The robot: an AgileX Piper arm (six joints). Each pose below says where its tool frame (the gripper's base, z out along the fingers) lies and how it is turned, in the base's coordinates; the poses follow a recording.
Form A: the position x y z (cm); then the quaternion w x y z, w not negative.
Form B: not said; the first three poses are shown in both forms.
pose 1, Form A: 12.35 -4.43 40.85 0.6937 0.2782 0.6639 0.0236
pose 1, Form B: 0.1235 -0.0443 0.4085 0.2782 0.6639 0.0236 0.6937
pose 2, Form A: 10.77 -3.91 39.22 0.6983 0.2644 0.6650 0.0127
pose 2, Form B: 0.1077 -0.0391 0.3922 0.2644 0.6650 0.0127 0.6983
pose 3, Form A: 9.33 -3.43 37.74 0.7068 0.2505 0.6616 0.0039
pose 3, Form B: 0.0933 -0.0343 0.3774 0.2505 0.6616 0.0039 0.7068
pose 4, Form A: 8.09 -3.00 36.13 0.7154 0.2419 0.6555 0.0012
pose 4, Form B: 0.0809 -0.0300 0.3613 0.2419 0.6555 0.0012 0.7154
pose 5, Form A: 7.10 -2.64 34.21 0.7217 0.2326 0.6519 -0.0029
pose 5, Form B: 0.0710 -0.0264 0.3421 0.2326 0.6519 -0.0029 0.7217
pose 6, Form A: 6.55 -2.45 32.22 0.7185 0.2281 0.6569 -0.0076
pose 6, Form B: 0.0655 -0.0245 0.3222 0.2281 0.6569 -0.0076 0.7185
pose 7, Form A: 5.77 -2.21 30.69 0.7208 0.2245 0.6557 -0.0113
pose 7, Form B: 0.0577 -0.0221 0.3069 0.2245 0.6557 -0.0113 0.7208
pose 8, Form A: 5.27 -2.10 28.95 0.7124 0.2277 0.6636 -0.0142
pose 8, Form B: 0.0527 -0.0210 0.2895 0.2277 0.6636 -0.0142 0.7124
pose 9, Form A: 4.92 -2.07 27.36 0.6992 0.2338 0.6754 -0.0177
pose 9, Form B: 0.0492 -0.0207 0.2736 0.2338 0.6754 -0.0177 0.6992
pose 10, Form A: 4.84 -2.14 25.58 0.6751 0.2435 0.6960 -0.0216
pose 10, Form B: 0.0484 -0.0214 0.2558 0.2435 0.6960 -0.0216 0.6751
